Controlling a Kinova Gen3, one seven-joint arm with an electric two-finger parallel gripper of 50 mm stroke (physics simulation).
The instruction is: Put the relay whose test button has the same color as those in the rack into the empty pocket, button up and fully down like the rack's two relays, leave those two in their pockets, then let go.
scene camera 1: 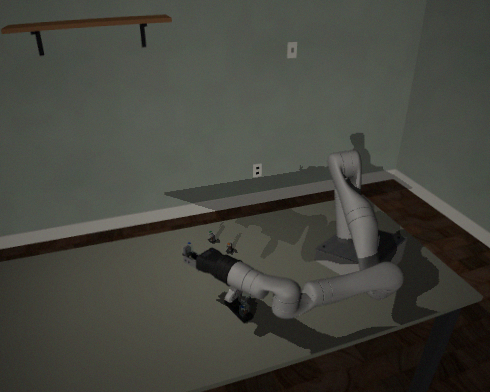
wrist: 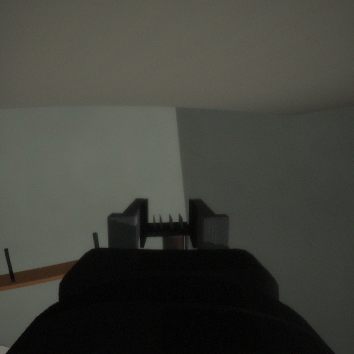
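Where they show: gripper, between the fingertips: (scene camera 1: 188, 256) (wrist: 167, 215); arm's base, origin of its link: (scene camera 1: 349, 237).
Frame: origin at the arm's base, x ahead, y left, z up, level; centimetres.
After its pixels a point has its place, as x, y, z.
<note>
My gripper (scene camera 1: 187, 254) {59.1, 13.8, 9.4} (wrist: 167, 215) {59.1, 13.8, 9.4} is level, pointing left above the table, and shut on a relay (scene camera 1: 187, 248) {59.0, 14.8, 13.1} (wrist: 165, 229) {58.3, 14.2, 10.0}. A small blue spot, its button, shows at the top in the scene view; its dark base with thin pins shows between the fingers in the wrist view. The black rack (scene camera 1: 245, 318) {43.4, 27.7, -5.5} lies on the table to the right of and nearer the camera than the gripper, under the forearm. A rack relay (scene camera 1: 244, 307) {43.4, 26.3, -2.2} shows a bluish button; the other relay and the empty pocket are hard to make out. The rack does not show in the wrist view.
Two loose relays stand behind the gripper on the table (scene camera 1: 125, 320) {79.9, 22.0, -6.9}: one with a greenish button (scene camera 1: 213, 238) {49.3, -13.6, -4.4} and one with an orange-red button (scene camera 1: 230, 247) {43.7, -6.1, -3.8}. The arm's base (scene camera 1: 330, 255) {10.0, 7.6, -1.1} is at the right. A wall shelf (scene camera 1: 87, 23) (wrist: 47, 273) hangs at the back.
</note>
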